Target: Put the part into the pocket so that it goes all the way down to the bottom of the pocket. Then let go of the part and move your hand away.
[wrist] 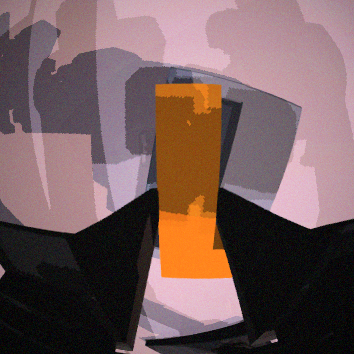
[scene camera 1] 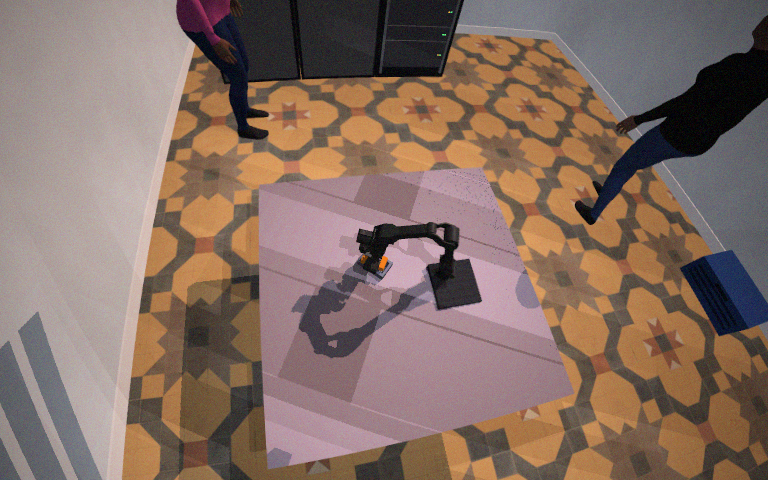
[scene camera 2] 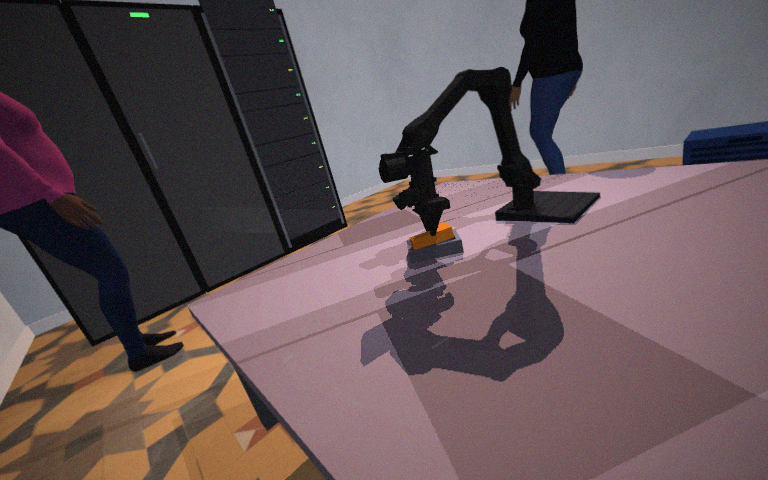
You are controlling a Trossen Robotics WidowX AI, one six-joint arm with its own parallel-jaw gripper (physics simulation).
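Pixels of known places: gripper, fingertip midpoint: (wrist: 186, 195) (scene camera 1: 373, 262) (scene camera 2: 431, 234); arm's base, link origin: (wrist: 234, 349) (scene camera 1: 444, 273) (scene camera 2: 523, 205).
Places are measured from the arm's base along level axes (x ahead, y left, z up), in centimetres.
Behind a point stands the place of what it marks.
Note:
The orange part (scene camera 1: 383, 263) @(x 26.8, y -12.6, z 4.3 cm) (scene camera 2: 421, 240) @(x 34.1, y -16.1, z 3.2 cm) (wrist: 188, 150) @(x 32.5, y -16.7, z 4.0 cm) is a long bar between the fingers of my gripper (scene camera 1: 373, 261) @(x 30.7, y -14.9, z 3.3 cm) (scene camera 2: 433, 230) @(x 30.7, y -14.9, z 3.3 cm) (wrist: 186, 195) @(x 30.7, y -14.9, z 3.3 cm), which is shut on it. The grey block (scene camera 2: 451, 247) @(x 30.5, y -9.9, z -0.3 cm) (wrist: 265, 145) @(x 29.3, y -20.3, z 1.2 cm) stands on the table under the part. Dark strips of its pocket (wrist: 231, 122) @(x 31.6, y -19.7, z -0.6 cm) show on both sides of the part in the wrist view, wider at the upper right. The part looks slightly turned against the pocket. In scene camera 2 the part stands up above the block's top. Its underside and the pocket's bottom are hidden.
The arm's black base plate (scene camera 1: 461, 291) @(x -4.0, y 10.8, z -0.7 cm) (scene camera 2: 560, 206) @(x 0.8, y 10.1, z -0.7 cm) stands on the pinkish table (scene camera 1: 453, 373) @(x 15.8, y 42.0, z -2.3 cm) (scene camera 2: 651, 316) @(x 47.8, y 29.1, z -2.4 cm), to the right of the block. Shadows of the arm fall on the table. Two people, dark cabinets (scene camera 1: 339, 33) (scene camera 2: 152, 113) and a blue box (scene camera 1: 727, 294) (scene camera 2: 727, 144) are beyond the table.

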